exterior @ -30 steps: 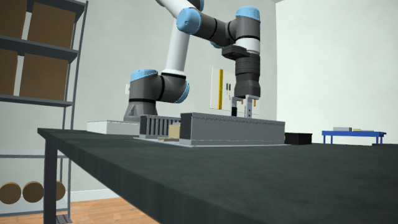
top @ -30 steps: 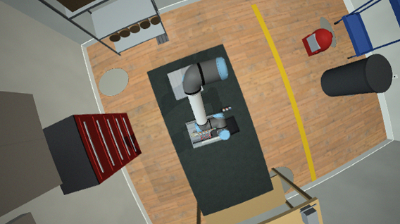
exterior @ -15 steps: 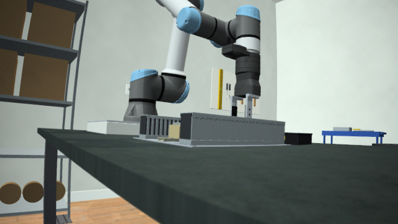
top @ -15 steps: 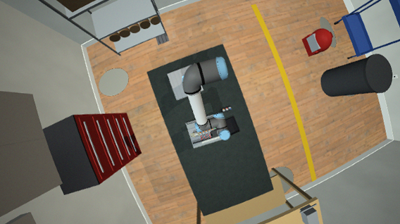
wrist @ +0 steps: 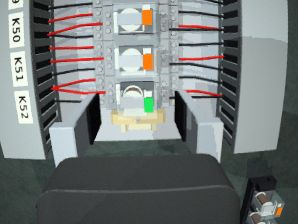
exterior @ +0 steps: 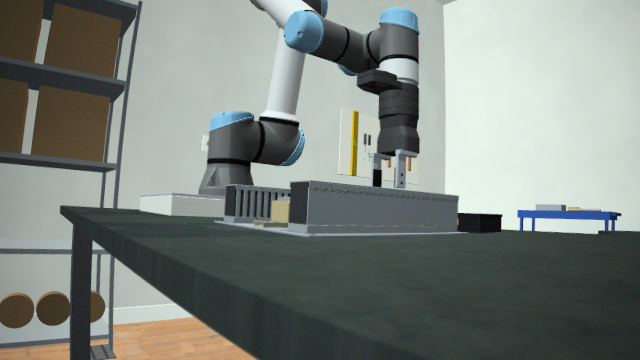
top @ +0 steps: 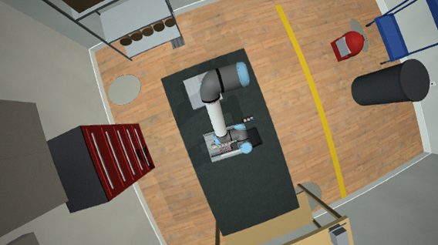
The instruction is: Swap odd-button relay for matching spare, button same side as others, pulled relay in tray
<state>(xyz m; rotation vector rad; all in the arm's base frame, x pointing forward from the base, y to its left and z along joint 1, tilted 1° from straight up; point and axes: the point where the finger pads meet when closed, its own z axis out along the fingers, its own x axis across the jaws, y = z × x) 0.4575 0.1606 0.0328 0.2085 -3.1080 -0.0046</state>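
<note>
My gripper is now 4 cm above the white relay. Also, from my hand: tray 17 cm to the left, 7 cm below, 1 cm ahead; panel 10 cm to the right, 9 cm below, 1 cm ahead.
</note>
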